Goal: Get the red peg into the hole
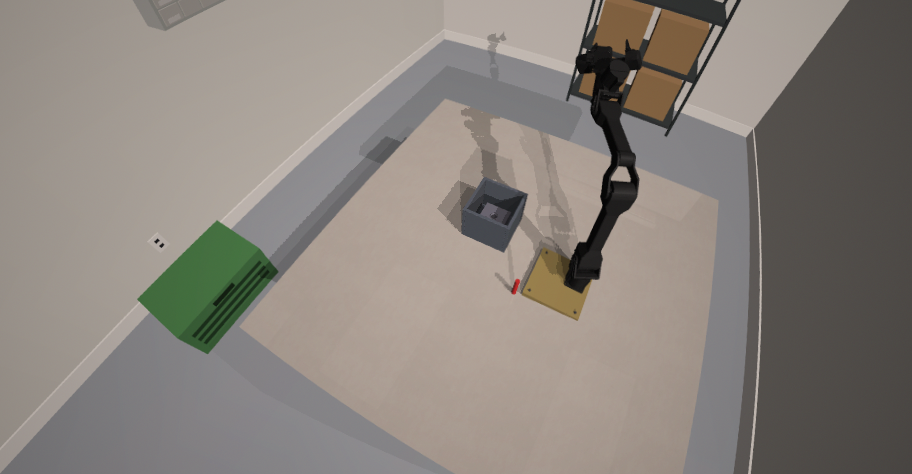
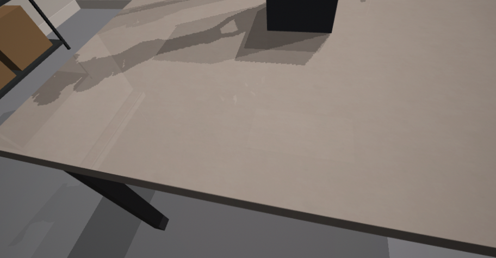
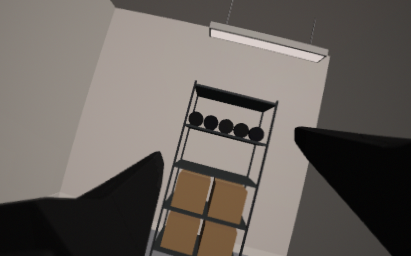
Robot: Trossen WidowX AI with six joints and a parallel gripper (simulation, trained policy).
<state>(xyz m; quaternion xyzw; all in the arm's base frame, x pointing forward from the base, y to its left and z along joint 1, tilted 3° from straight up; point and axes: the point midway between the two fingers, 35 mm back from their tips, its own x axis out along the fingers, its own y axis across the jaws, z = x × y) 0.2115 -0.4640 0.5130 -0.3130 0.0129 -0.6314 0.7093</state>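
The red peg lies 30 mm behind my gripper tip, 630 mm to the left of it and 500 mm below it. Also, from my gripper tip: grey plate: 140 mm ahead, 440 mm to the left, 490 mm below.
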